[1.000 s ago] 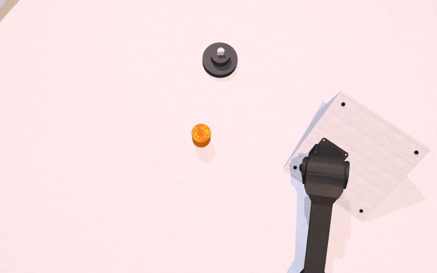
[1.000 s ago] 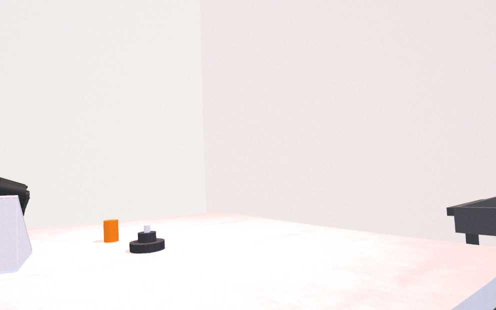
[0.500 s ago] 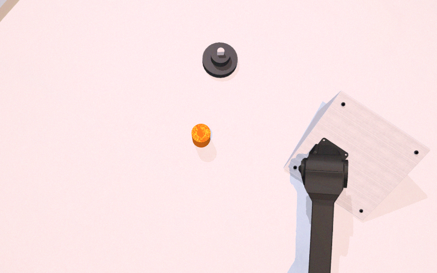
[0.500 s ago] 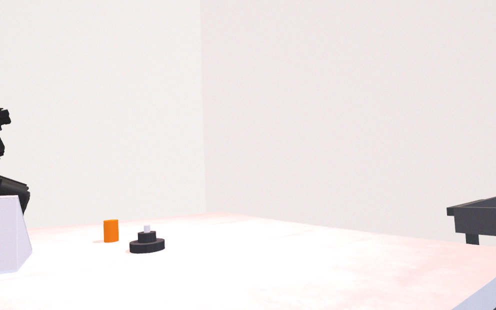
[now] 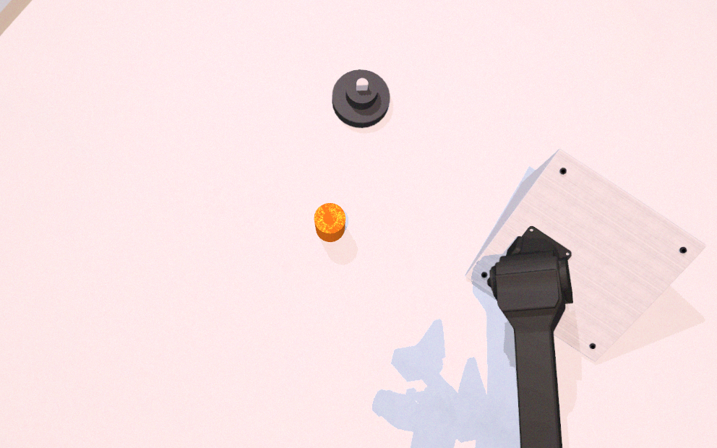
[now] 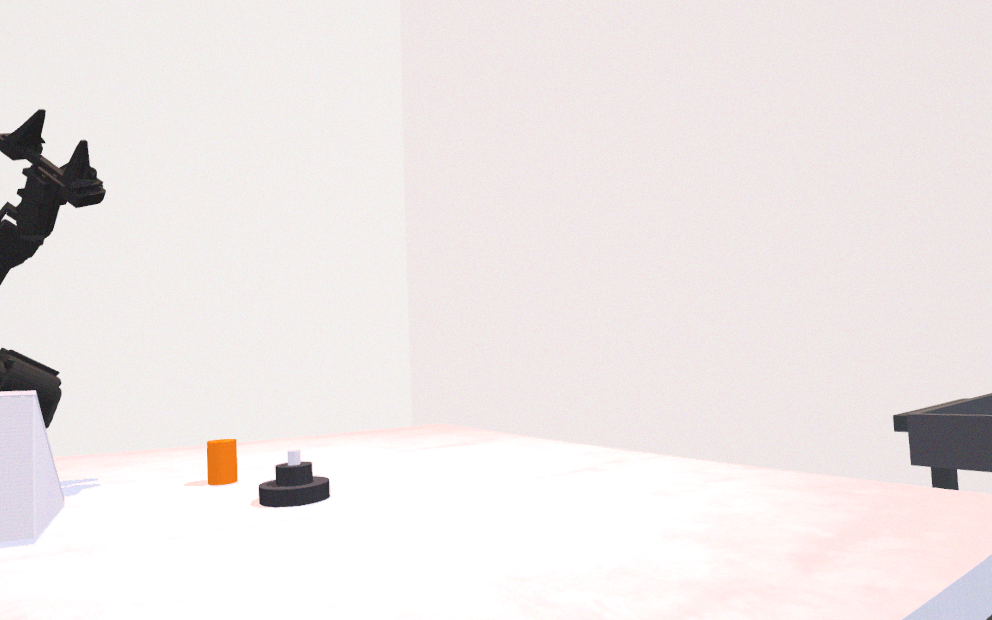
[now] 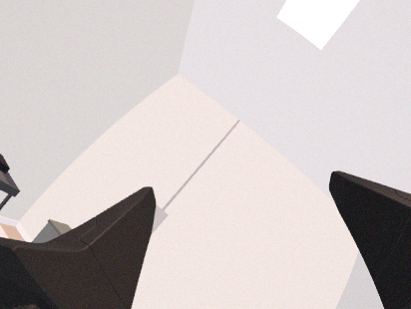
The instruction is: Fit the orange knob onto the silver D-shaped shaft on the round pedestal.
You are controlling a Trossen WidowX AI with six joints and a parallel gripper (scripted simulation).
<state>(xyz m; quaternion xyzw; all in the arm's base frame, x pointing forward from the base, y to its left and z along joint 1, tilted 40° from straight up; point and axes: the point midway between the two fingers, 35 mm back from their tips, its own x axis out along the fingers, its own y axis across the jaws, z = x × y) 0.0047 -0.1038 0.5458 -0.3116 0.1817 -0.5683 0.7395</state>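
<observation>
The orange knob is 24 cm ahead of my gripper tip, 14 cm to the right of it and 53 cm below it. The rest, counted from my gripper tip: dark round pedestal (31 cm ahead, 32 cm to the right, 54 cm below).
</observation>
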